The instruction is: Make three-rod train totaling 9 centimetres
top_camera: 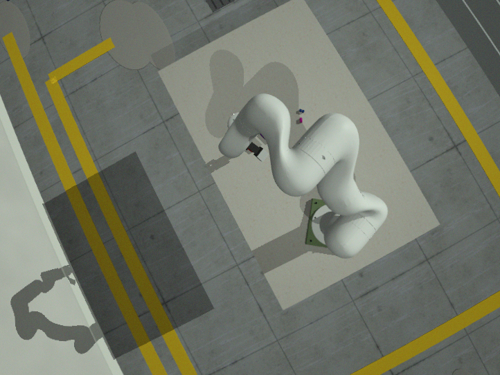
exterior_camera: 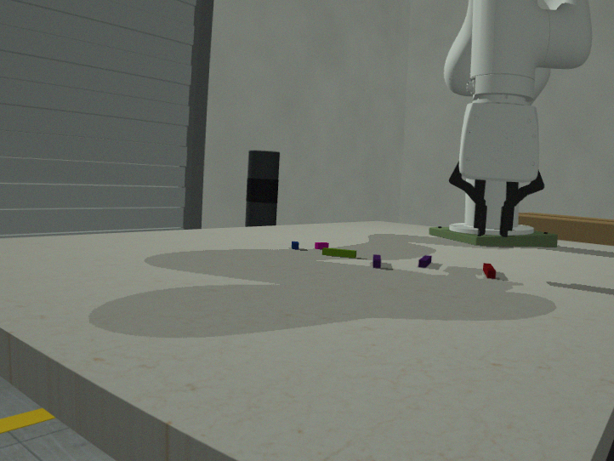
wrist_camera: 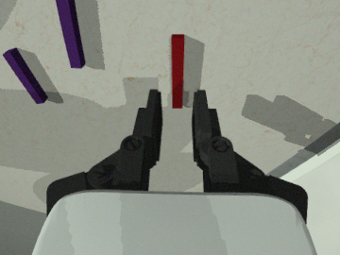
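The red rod is 7 cm below my hand. Round my hand: lime rod 21 cm to the right, 7 cm below, 6 cm ahead; magenta rod 28 cm to the right, 7 cm below, 2 cm ahead.
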